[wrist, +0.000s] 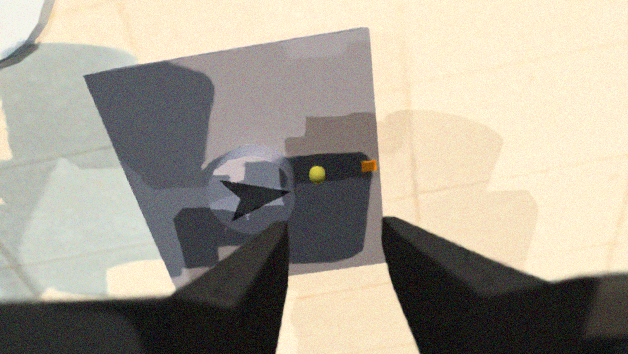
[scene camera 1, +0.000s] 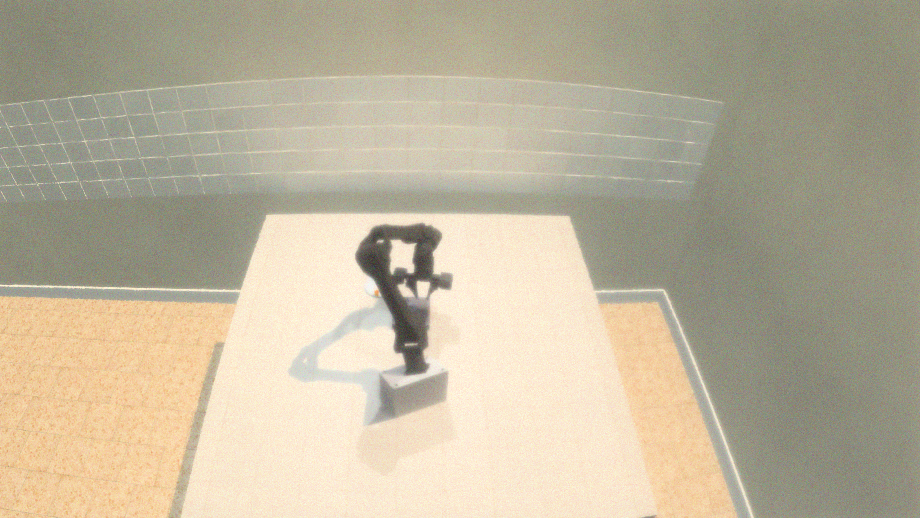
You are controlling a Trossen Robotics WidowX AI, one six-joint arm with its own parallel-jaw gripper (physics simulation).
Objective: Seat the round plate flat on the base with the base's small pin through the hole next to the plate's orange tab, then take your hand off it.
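Frame: origin at the arm's base, x ahead, y left, z up, level; metres.
Seen in the pictures: gripper, between the fingertips: [wrist: 334, 231] [scene camera 1: 422, 298]; arm's base, origin of its link: [scene camera 1: 417, 370].
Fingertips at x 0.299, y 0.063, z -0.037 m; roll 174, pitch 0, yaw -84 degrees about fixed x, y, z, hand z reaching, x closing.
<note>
Pixels of each thing's top centre, then the offset from my fingertips to it. "spot": a spot on its surface instead. Level surfaces: height alone.
- grey square base, centre of its top: [wrist: 251, 197] [scene camera 1: 411, 307] 0.041 m down, 0.011 m back, 0.034 m left
- raised round boss, centre of its top: [wrist: 251, 197] 0.041 m down, 0.011 m back, 0.034 m left
- black arrow, a spot on its surface: [wrist: 250, 196] spot: 0.041 m down, 0.011 m back, 0.034 m left
- small yellow pin, a spot on its surface: [wrist: 317, 174] spot: 0.051 m down, 0.002 m back, 0.004 m left
- orange mark, a spot on its surface: [wrist: 369, 166] spot: 0.056 m down, 0.001 m ahead, 0.022 m right
- pale round plate, centre of its top: [scene camera 1: 379, 282] 0.058 m down, 0.086 m ahead, 0.178 m left
- light table top, height of its surface: 0.080 m down
The grey square base [wrist: 260, 95] [scene camera 1: 420, 312] lies on the table. In the wrist view it carries a raised round boss [wrist: 250, 153] with a black arrow [wrist: 250, 196], a small yellow pin [wrist: 317, 174] to the right of it and an orange mark [wrist: 369, 166] near the edge. The pale round plate [wrist: 17, 25] [scene camera 1: 370, 286] lies apart from the base; its edge shows at the top left of the wrist view. Its orange tab [scene camera 1: 377, 292] shows in the scene view; its hole does not show. My gripper [wrist: 334, 231] [scene camera 1: 422, 296] is partly open and empty, pointing down above the base.
The light table top [scene camera 1: 515, 386] holds the arm's grey mounting block [scene camera 1: 418, 392] in front of the base. The arm [scene camera 1: 379, 257] arches over the base and partly covers it and the plate. Arm shadows fall across the base and table.
</note>
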